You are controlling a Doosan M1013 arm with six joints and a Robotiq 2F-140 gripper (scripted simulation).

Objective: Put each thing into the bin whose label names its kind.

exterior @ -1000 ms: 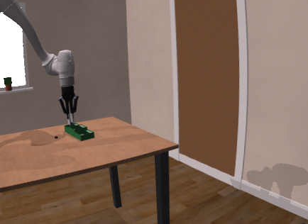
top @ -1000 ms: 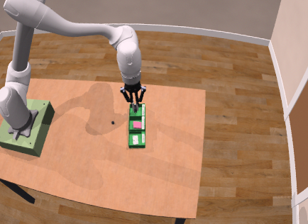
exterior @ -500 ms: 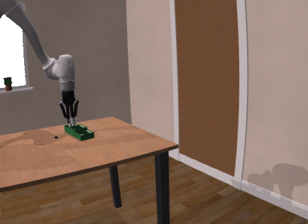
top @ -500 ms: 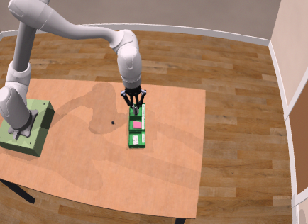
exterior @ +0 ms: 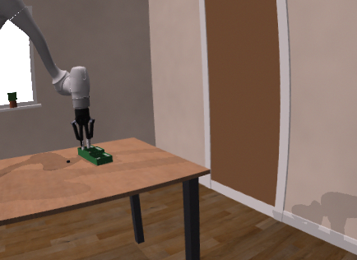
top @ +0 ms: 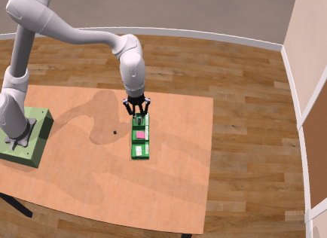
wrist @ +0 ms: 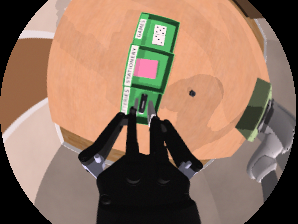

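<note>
The black bar lies 30 mm below my hand. From my hand the other things lie so: small dark piece (120 mm behind, 70 mm to the right, 50 mm below); then pink block (30 mm ahead, 80 mm to the right, 30 mm below); then small white piece (10 mm ahead, 80 mm to the right, 30 mm below).
</note>
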